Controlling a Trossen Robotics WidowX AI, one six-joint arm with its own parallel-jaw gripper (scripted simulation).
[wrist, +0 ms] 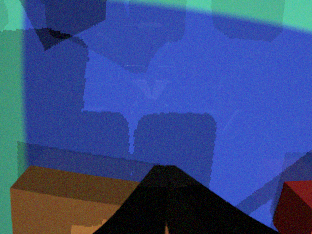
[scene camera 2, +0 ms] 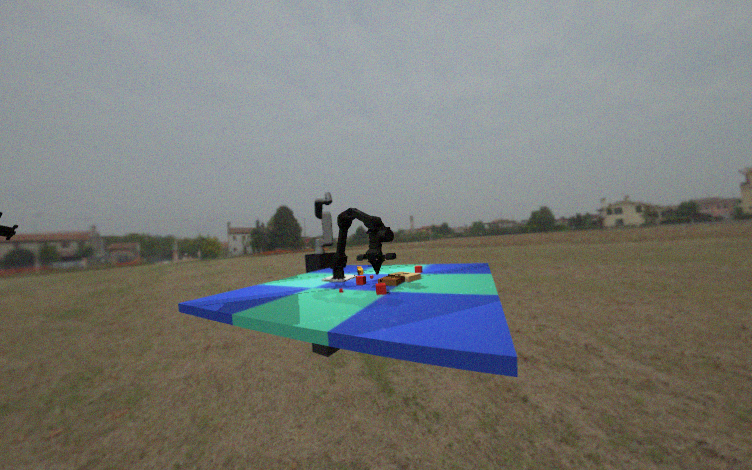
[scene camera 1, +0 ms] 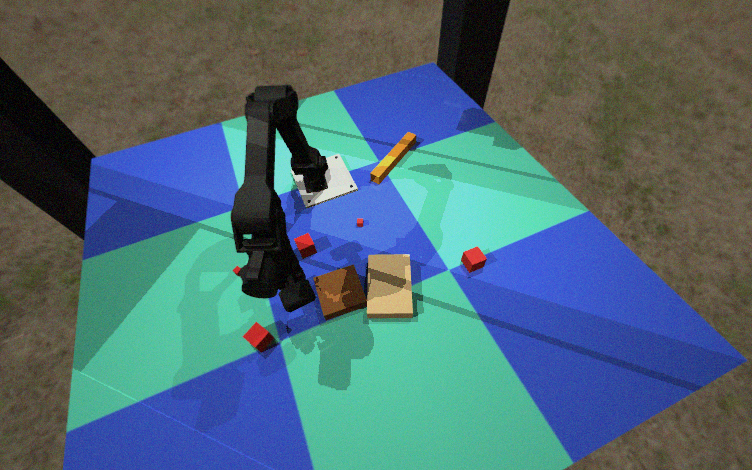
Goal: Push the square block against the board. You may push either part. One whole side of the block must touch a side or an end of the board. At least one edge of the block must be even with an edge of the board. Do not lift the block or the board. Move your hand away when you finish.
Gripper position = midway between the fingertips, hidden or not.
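Observation:
My gripper (scene camera 1: 295, 285), also visible at (wrist: 163, 175), is shut and holds nothing. Present too: a brown square block (scene camera 1: 340, 291) and a tan board (scene camera 1: 389, 294); the board is out of frame in the wrist view.

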